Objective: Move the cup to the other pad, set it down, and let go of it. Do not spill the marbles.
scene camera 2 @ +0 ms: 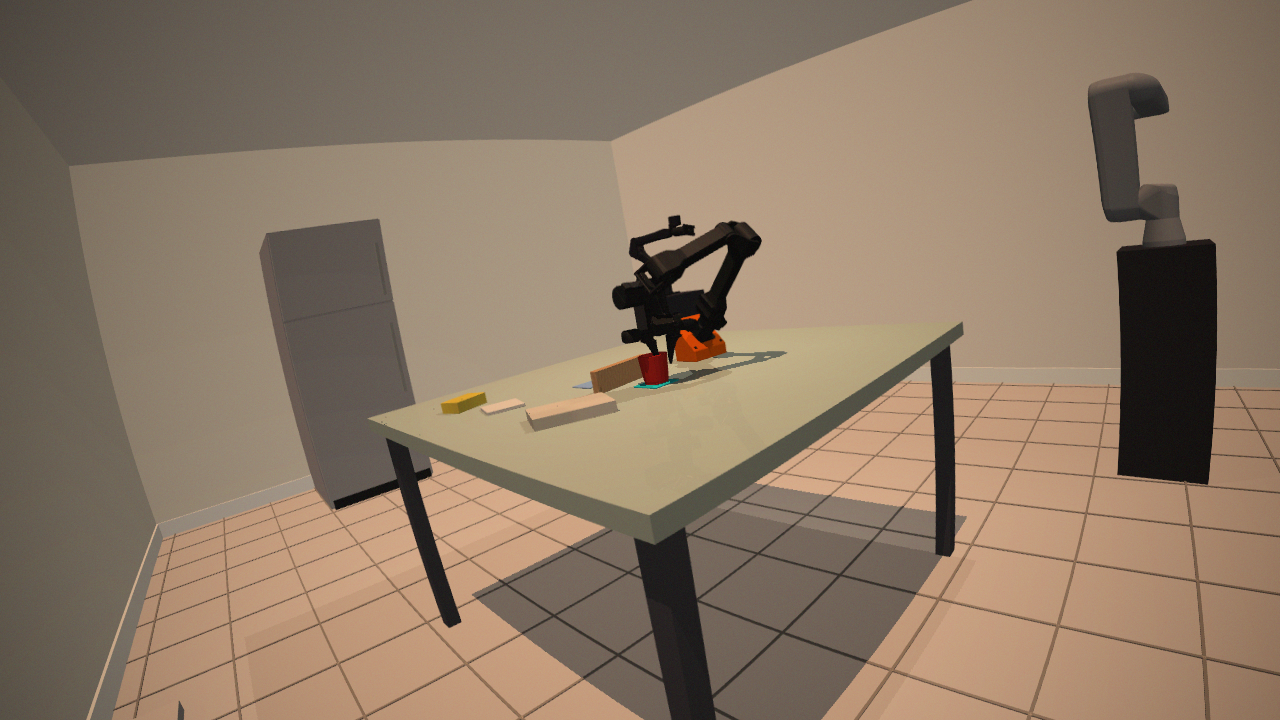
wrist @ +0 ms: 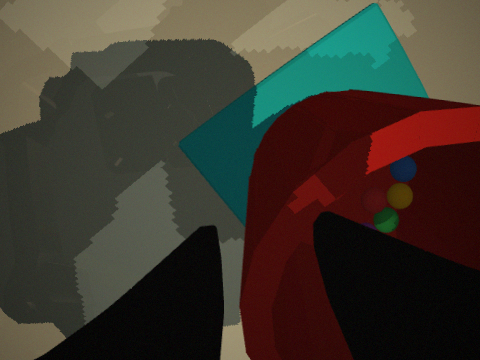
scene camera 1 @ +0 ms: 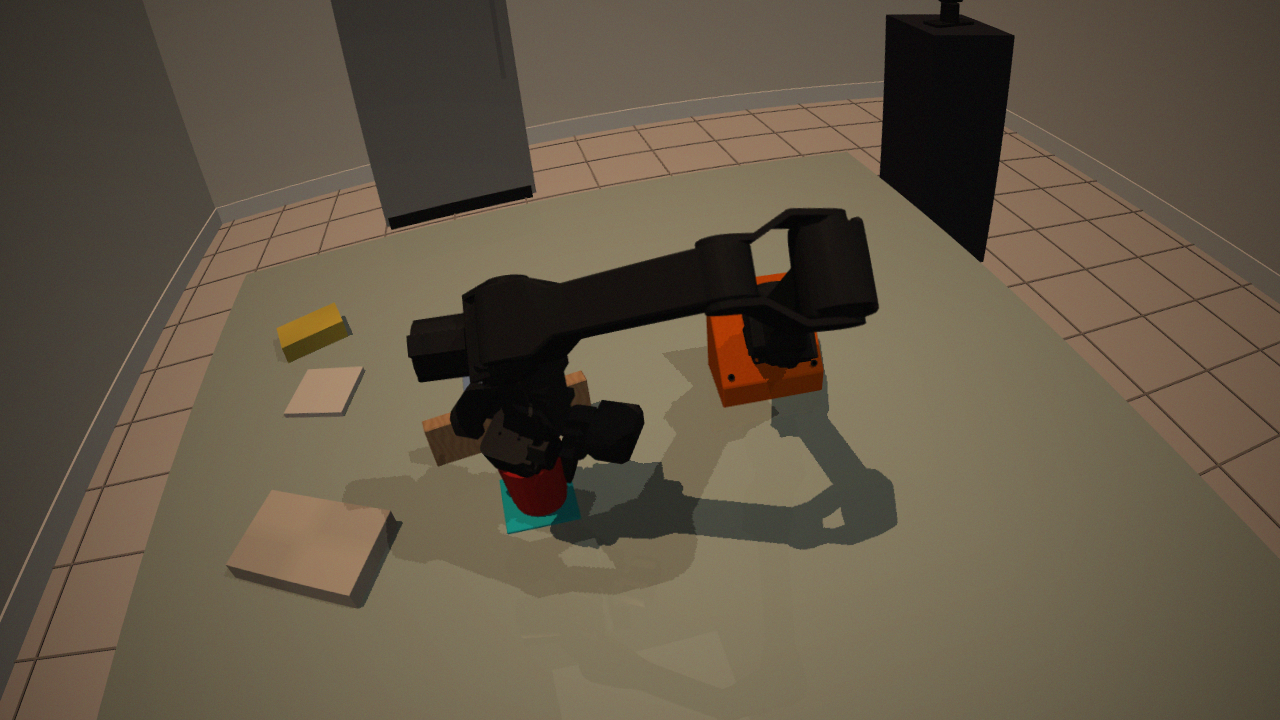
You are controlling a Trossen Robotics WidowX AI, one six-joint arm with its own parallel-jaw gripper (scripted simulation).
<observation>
I see my gripper [scene camera 1: 558, 477], a red cup [scene camera 1: 543, 493], a small tan tile [scene camera 1: 323, 392], a yellow block [scene camera 1: 322, 327] and a tan slab [scene camera 1: 328, 550].
The red cup is seen too in scene camera 2 [scene camera 2: 654, 369] and in the wrist view [wrist: 320, 155]. The tan slab shows as well in scene camera 2 [scene camera 2: 546, 416]. My gripper also shows in scene camera 2 [scene camera 2: 665, 364] and in the wrist view [wrist: 266, 235]. The wrist view does not show the small tan tile: it is out of frame. The wrist view does not show the yellow block: it is out of frame.
</observation>
